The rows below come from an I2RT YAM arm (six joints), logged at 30 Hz.
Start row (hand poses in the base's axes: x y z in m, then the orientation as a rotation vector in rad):
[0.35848 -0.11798 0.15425 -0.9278 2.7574 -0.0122]
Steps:
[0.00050 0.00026 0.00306 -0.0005 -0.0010 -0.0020]
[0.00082 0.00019 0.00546 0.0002 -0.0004 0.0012]
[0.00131 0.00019 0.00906 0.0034 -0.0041 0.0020]
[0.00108 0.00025 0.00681 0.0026 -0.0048 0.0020]
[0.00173 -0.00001 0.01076 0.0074 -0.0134 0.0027]
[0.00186 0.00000 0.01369 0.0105 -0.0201 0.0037]
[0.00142 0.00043 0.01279 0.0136 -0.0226 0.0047]
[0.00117 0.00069 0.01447 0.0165 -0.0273 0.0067]
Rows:
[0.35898 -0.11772 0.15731 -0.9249 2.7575 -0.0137]
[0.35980 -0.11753 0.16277 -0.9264 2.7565 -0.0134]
[0.36111 -0.11734 0.17183 -0.9272 2.7510 -0.0103]
[0.36219 -0.11709 0.17864 -0.9280 2.7450 -0.0086]
[0.36392 -0.11710 0.18940 -0.9263 2.7297 -0.0042]
[0.36578 -0.11710 0.20309 -0.9235 2.7070 0.0015]
[0.36720 -0.11667 0.21588 -0.9204 2.6808 0.0103]
[0.36837 -0.11598 0.23035 -0.9179 2.6486 0.0211]

